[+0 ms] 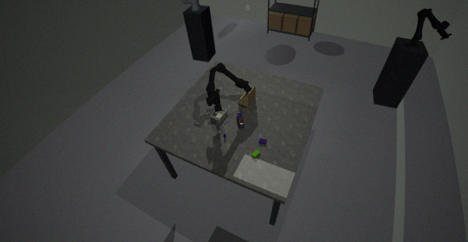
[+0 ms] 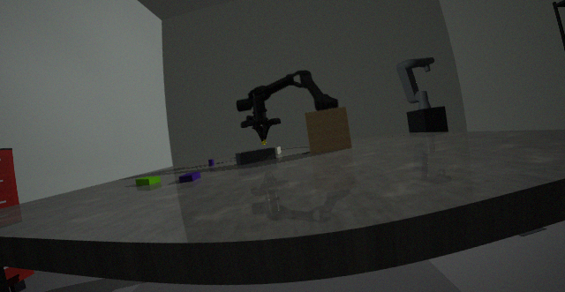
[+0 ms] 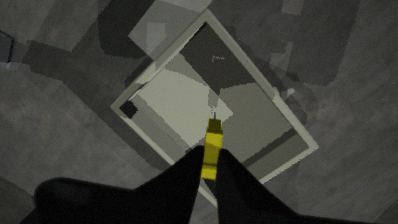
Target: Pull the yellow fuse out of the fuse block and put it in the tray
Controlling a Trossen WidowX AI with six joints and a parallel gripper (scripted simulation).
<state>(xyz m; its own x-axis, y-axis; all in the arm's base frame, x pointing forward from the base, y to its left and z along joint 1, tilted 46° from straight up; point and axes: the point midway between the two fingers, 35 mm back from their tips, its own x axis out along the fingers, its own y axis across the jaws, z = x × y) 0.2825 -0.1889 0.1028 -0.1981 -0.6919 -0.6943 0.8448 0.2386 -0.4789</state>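
Right now my gripper tip is 1 cm above the yellow fuse. From my gripper tip the other things lie so: tray 7 cm below.
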